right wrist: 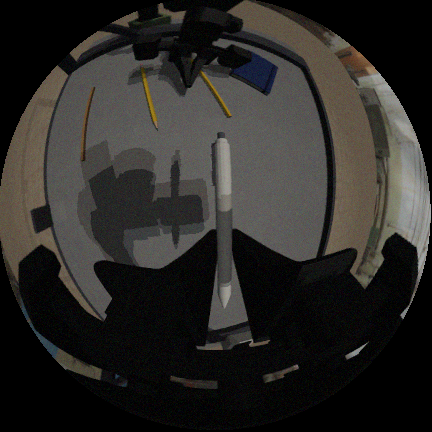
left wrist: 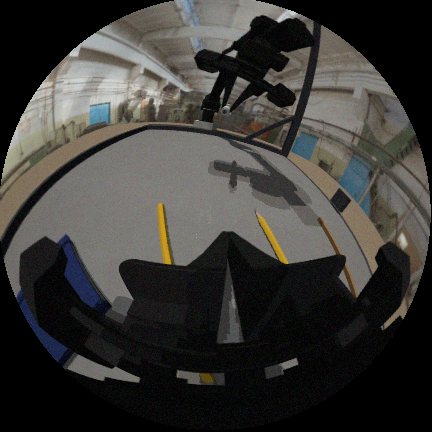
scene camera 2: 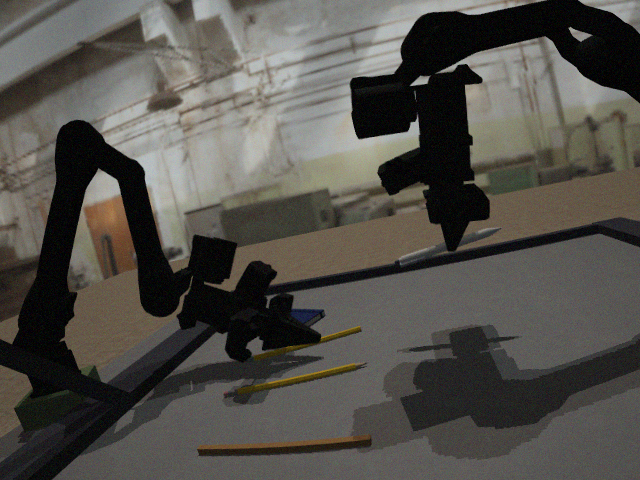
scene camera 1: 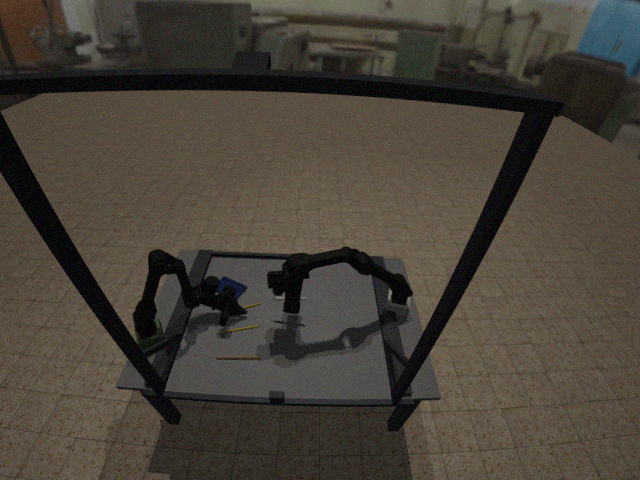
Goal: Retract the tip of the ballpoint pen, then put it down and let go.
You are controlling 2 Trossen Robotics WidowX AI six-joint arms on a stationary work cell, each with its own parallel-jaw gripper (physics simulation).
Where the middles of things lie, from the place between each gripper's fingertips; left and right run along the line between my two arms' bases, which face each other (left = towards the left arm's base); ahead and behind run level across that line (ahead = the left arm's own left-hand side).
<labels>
Right now my right hand is 1 cm below the ballpoint pen (scene camera 2: 420, 255). Also, from my right hand: blue block (left wrist: 75, 272) 28 cm to the left, 19 cm ahead, 11 cm below.
My left hand is 19 cm to the left of the ballpoint pen, 10 cm below it and 3 cm past it. The rest, counted from my left hand: blue block 17 cm ahead, 8 cm to the left, 2 cm below.
</labels>
